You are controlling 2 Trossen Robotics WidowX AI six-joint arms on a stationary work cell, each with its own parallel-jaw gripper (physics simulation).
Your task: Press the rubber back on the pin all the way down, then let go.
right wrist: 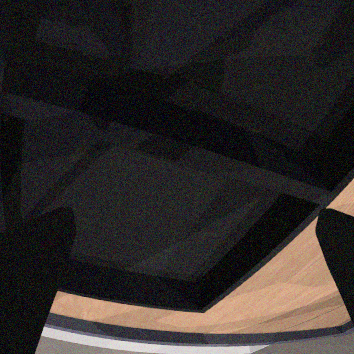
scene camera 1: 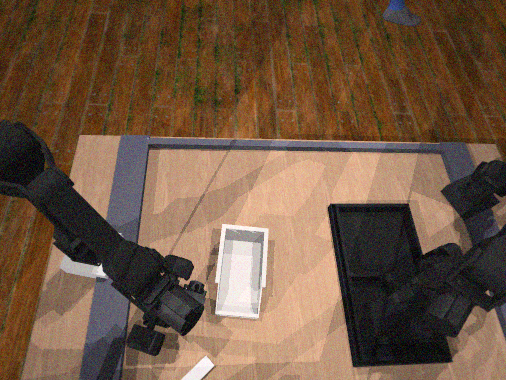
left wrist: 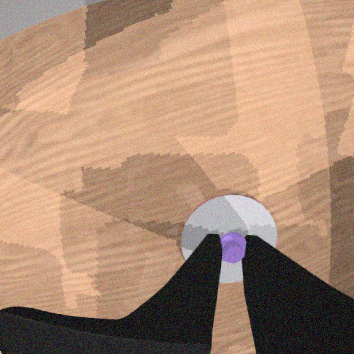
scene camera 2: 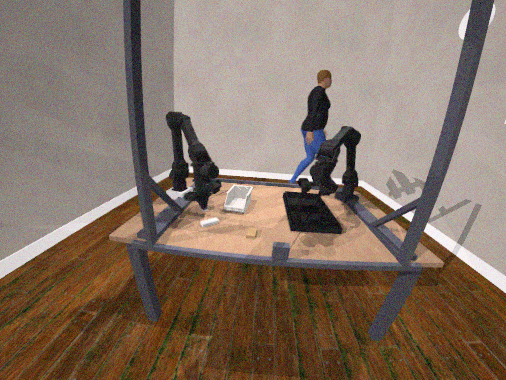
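Seen in the pictures: left gripper, between the fingertips: [left wrist: 229, 245] [scene camera 2: 204, 209]; right gripper, between the fingertips: [right wrist: 200, 222] [scene camera 1: 397, 270] [scene camera 2: 310, 197]; left arm's base, origin of its link: [scene camera 2: 179, 189]; right arm's base, origin of its link: [scene camera 1: 473, 193] [scene camera 2: 347, 194].
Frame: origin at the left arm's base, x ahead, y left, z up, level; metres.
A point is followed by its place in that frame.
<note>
In the left wrist view a pale round disc badge [left wrist: 205, 215] {x 0.213, y -0.082, z -0.040 m}, the pin, lies face down on the wooden table. The small purple rubber back [left wrist: 233, 248] {x 0.205, y -0.090, z -0.030 m} stands over the disc, near its lower middle; the pin's post is hidden. My left gripper [left wrist: 229, 245] {x 0.201, y -0.090, z -0.039 m} [scene camera 2: 203, 206] {x 0.201, y -0.090, z -0.039 m} points down, its fingertips nearly together on either side of the rubber back, shut on it. How far down the rubber back sits cannot be told. My right gripper [right wrist: 200, 222] {x 0.668, y 0.075, z 0.038 m} is open and empty above the black tray [right wrist: 265, 245] {x 0.565, y 0.120, z -0.012 m}.
A white bin [scene camera 1: 245, 228] {x 0.324, y 0.105, z 0.034 m} [scene camera 2: 235, 210] {x 0.350, y -0.075, z -0.023 m} stands near the table's middle. The black tray [scene camera 1: 342, 280] {x 0.565, y 0.047, z -0.019 m} [scene camera 2: 315, 231] {x 0.701, y -0.106, z -0.036 m} lies on the right. A white block [scene camera 1: 198, 370] {x 0.286, y -0.190, z -0.028 m} [scene camera 2: 209, 222] {x 0.290, y -0.207, z -0.028 m} and a small tan block [scene camera 2: 251, 233] {x 0.467, y -0.220, z -0.028 m} lie toward the table edge nearest scene camera 2.
</note>
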